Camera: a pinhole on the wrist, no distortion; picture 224 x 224 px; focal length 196.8 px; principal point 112.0 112.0 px. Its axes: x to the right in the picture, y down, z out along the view. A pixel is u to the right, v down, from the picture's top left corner.
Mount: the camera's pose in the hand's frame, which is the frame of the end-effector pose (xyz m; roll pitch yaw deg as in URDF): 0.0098 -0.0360 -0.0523 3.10 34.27 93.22
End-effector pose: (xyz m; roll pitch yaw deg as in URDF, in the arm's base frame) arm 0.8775 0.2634 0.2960 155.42 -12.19 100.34
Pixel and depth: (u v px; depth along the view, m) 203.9 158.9 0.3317
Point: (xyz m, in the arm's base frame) 1.1934 0.2547 0.2716
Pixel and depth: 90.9 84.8 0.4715
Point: 1.1709 0.4579 0.0698
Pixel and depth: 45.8 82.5 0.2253
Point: 0.9607 0.3618 0.1636
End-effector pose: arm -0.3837 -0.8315 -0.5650 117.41 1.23 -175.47
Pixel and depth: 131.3 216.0 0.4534
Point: -0.1955 -0.4271 -0.4795
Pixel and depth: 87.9 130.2 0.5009
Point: -0.3961 -0.3884 -0.5745
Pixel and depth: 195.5 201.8 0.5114
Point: -0.2017 -0.3908 -0.3012
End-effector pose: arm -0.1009 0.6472 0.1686 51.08 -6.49 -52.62
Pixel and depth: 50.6 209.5 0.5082
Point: -0.4940 0.6799 0.5231
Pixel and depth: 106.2 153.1 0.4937
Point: -0.2917 0.6614 0.5653
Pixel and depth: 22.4 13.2 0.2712
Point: -0.1529 0.4335 0.3475
